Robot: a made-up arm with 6 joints. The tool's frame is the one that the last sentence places.
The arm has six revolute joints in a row. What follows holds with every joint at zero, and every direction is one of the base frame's. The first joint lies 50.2 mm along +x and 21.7 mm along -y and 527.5 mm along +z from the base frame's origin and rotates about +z. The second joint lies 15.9 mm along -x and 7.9 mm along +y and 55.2 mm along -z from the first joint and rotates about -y. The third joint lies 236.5 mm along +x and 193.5 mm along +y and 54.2 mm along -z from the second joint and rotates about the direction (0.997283, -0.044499, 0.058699). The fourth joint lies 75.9 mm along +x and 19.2 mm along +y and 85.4 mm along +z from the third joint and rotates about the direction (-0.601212, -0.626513, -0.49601). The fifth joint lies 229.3 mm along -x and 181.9 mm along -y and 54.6 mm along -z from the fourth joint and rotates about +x. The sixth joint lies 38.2 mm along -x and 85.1 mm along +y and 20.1 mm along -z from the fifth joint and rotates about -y. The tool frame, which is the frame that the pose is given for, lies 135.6 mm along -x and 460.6 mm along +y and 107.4 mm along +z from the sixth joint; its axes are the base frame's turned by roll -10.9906, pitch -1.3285 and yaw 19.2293 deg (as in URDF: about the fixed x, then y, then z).
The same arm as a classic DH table. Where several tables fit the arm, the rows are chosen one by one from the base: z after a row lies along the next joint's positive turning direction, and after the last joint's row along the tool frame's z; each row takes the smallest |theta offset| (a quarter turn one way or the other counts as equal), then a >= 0, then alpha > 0; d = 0 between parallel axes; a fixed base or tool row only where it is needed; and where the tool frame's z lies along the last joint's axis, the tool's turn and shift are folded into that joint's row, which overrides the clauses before.
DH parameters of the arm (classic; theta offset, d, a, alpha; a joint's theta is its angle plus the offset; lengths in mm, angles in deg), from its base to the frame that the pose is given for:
base (fixed): -23.38 0.0 54.7 0.00
joint 1: 23.38 472.3 -15.9 90.00
joint 2: -86.63 -211.8 68.0 -87.45
joint 3: 35.12 264.1 -53.0 126.93
joint 4: -5.29 139.4 -70.1 -126.96
joint 5: -38.37 -134.7 20.1 90.00
joint 6: -85.09 -524.9 125.9 99.93
tool (fixed): -160.47 120.4 0.0 0.00

